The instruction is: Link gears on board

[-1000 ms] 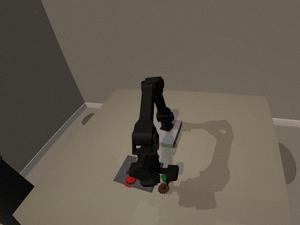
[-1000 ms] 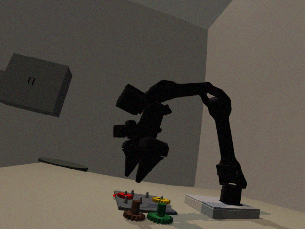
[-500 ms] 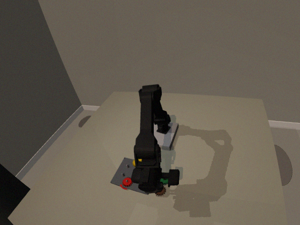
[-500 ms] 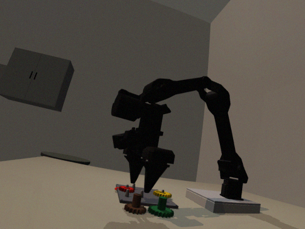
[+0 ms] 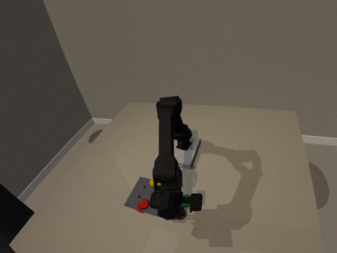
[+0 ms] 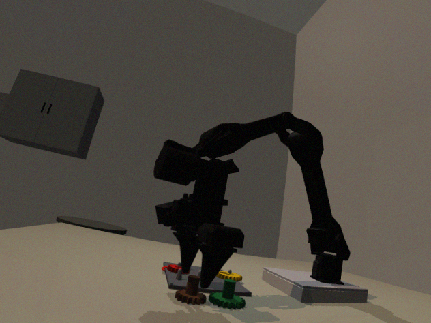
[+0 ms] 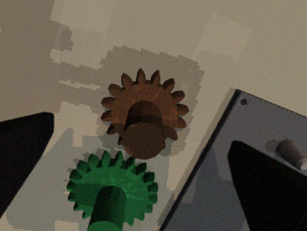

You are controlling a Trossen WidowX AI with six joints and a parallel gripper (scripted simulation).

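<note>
My gripper tip is now 40 mm short of the red gear, 160 mm to the left of it and 20 mm above it. The rest, counted from my gripper tip: yellow gear (90 mm behind, 180 mm to the right, 20 mm below); brown gear (20 mm below); green gear (70 mm behind, 10 mm to the right, 20 mm below).
</note>
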